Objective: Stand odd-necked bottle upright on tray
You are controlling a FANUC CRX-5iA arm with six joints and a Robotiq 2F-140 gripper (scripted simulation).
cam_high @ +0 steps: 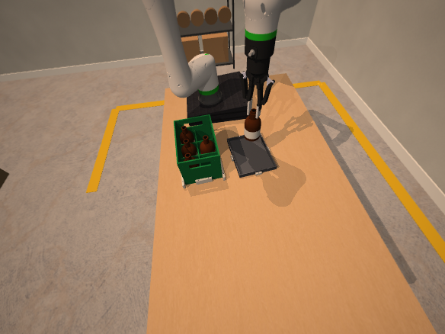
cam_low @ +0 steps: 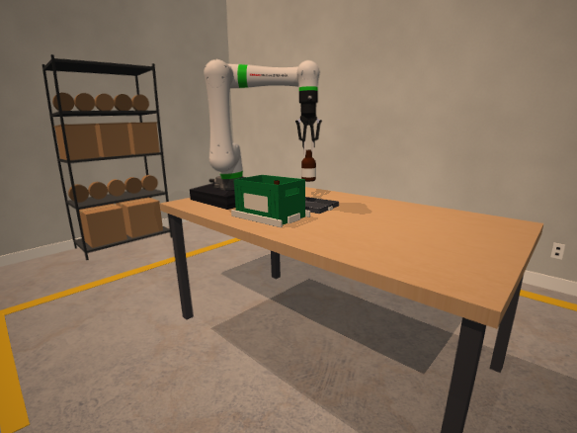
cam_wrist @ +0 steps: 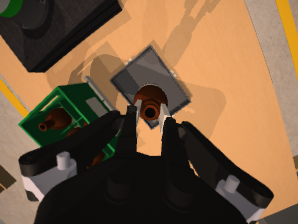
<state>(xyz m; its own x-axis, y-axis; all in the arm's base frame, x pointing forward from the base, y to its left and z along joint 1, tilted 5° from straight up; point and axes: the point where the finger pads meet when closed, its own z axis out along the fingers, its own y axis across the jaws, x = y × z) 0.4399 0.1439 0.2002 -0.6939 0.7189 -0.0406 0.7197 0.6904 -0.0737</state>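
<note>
My hand is 90 mm above the glass bottle. Also, from my hand: dark grey tray: 290 mm below; green crate: 30 mm behind, 260 mm to the right, 220 mm below.
</note>
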